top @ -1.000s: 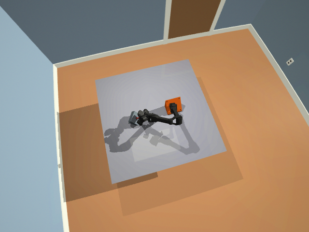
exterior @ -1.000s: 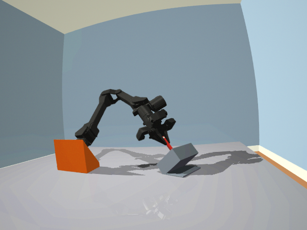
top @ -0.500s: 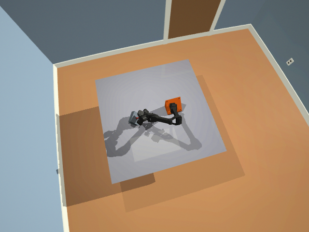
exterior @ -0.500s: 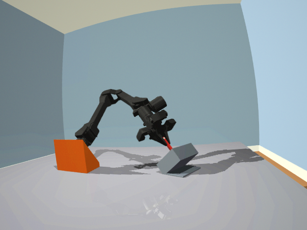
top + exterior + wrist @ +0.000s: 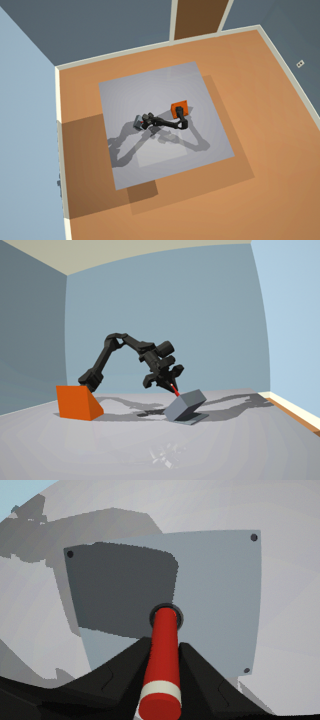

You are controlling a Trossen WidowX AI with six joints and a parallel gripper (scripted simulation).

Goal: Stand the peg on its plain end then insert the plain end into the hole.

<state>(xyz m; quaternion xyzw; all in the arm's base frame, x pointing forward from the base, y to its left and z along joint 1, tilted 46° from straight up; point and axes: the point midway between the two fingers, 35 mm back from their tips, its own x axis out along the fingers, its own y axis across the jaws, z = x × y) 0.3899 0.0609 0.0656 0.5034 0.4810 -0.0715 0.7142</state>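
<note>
Now: gripper tip 40 mm short of the grey sloped panel, 20 mm to the left of it and 50 mm above it. From my gripper tip the other things lie so: red peg: 10 mm behind, 10 mm to the left, 10 mm above.
</note>
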